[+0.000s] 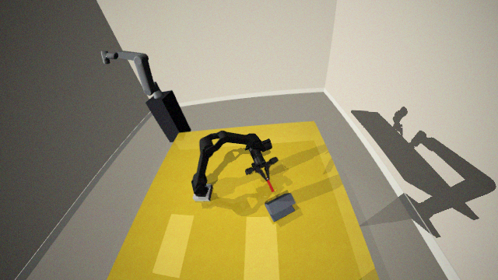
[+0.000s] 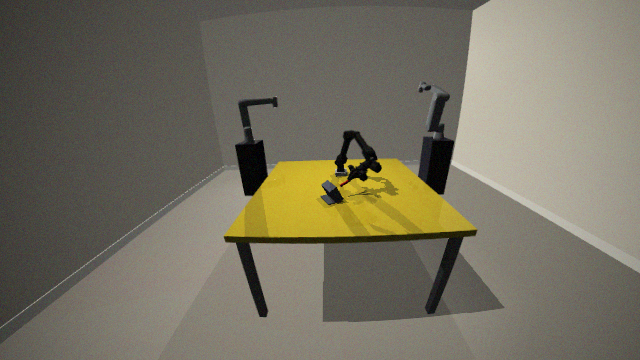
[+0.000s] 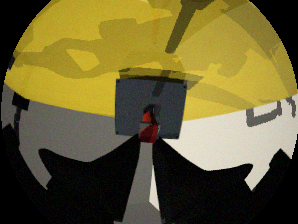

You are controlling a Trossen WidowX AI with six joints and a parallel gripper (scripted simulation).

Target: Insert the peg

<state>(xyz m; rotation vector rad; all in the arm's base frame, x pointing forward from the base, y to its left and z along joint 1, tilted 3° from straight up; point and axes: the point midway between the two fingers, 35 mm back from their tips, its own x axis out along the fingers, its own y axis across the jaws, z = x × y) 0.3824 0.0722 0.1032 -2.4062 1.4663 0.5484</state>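
Right now the grey sloped panel is 6 cm ahead of my gripper tip, 10 cm to the right of it and 6 cm below it. Also, from my gripper tip: red peg (1 cm below).
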